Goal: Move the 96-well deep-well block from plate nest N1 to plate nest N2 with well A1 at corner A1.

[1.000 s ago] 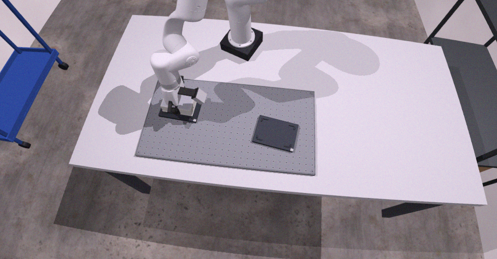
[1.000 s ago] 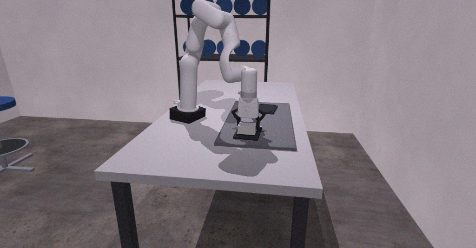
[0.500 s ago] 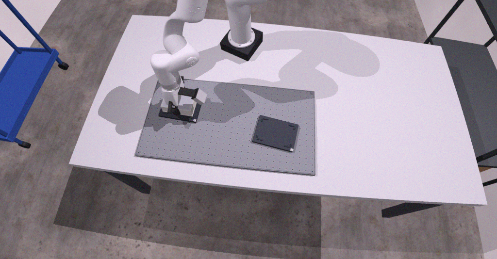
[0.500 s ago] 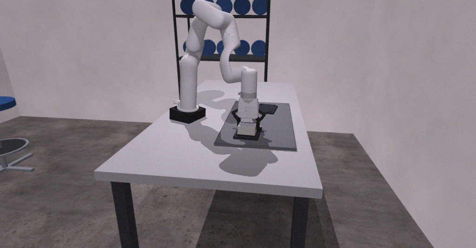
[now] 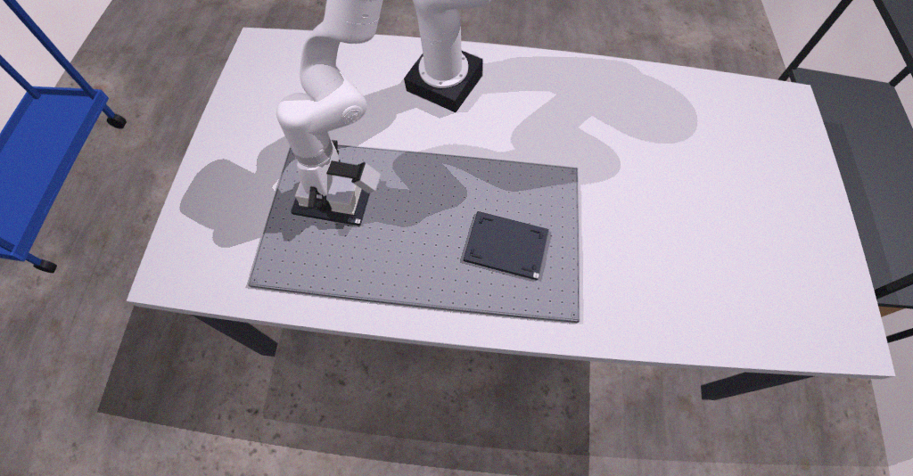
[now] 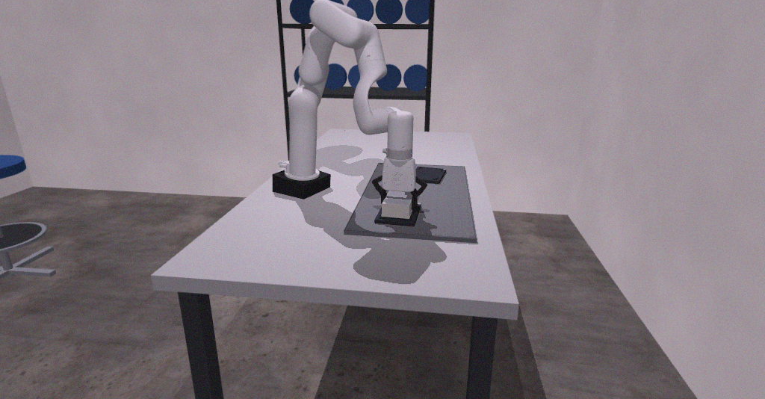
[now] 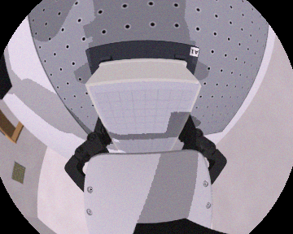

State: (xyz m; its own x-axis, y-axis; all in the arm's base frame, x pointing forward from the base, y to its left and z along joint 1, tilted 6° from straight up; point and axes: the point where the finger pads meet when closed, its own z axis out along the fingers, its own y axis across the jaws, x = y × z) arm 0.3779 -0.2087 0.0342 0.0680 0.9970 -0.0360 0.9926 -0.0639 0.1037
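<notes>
Now: hand right at the white deep-well block.
</notes>
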